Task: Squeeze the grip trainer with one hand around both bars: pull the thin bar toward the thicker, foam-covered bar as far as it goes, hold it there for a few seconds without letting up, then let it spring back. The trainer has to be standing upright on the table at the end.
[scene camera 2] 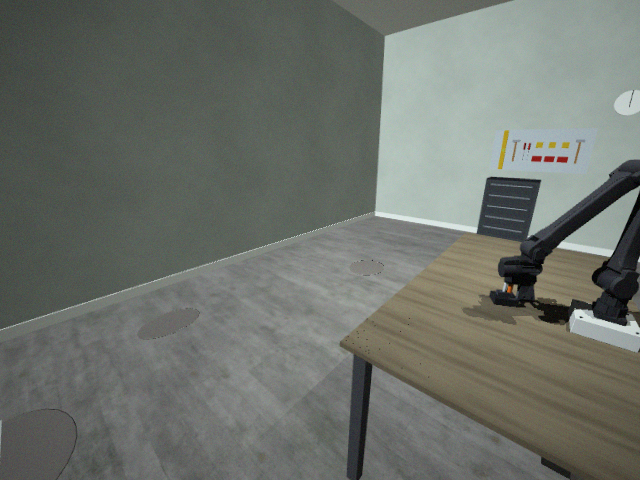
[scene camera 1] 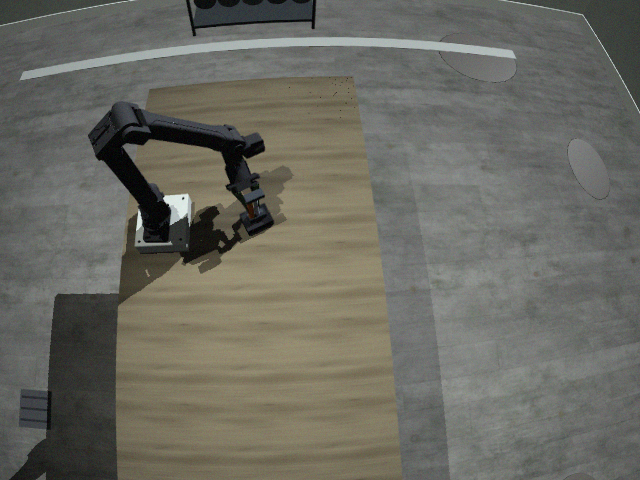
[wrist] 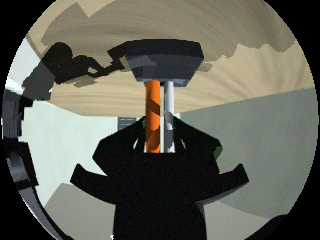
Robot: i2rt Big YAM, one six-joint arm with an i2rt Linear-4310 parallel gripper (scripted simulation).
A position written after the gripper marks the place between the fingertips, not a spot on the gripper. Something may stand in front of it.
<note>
In view: the gripper (scene camera 1: 253, 209) and a dark base (scene camera 1: 252, 222).
The dark base is seen too in the wrist view (wrist: 156, 61). The gripper shows as well in the wrist view (wrist: 159, 120).
</note>
